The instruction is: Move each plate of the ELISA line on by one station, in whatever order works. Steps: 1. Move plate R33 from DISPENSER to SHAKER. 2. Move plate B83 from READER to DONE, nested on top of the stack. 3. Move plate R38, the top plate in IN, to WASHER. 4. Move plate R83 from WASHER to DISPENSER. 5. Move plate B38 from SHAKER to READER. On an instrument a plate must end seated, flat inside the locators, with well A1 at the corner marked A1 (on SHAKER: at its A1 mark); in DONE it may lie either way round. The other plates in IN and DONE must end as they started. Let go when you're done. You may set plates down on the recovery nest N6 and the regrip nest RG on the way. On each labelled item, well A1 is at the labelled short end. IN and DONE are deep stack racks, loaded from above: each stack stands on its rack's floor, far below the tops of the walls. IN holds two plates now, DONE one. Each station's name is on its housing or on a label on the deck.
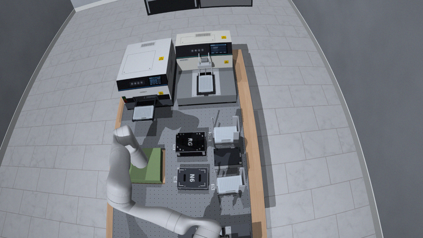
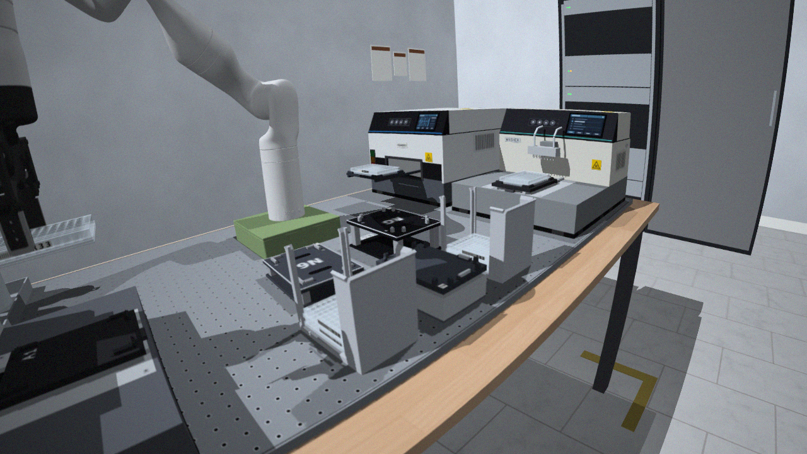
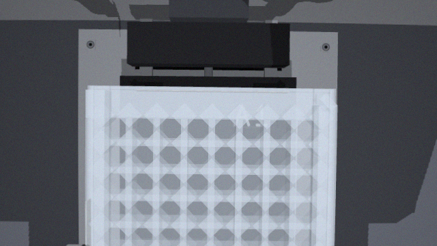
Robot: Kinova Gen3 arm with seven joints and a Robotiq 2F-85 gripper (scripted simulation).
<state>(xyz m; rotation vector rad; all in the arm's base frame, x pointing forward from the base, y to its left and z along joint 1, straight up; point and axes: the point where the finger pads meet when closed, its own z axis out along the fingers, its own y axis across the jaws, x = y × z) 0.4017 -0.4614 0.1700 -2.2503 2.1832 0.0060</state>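
My gripper is now 10 mm above the plate R33. The rest, counted from my hand: RG nest: 120 mm behind, 570 mm to the left, 160 mm below; plate R38: 90 mm ahead, 330 mm to the left, 190 mm below; dispenser head: 90 mm to the right, 100 mm below.
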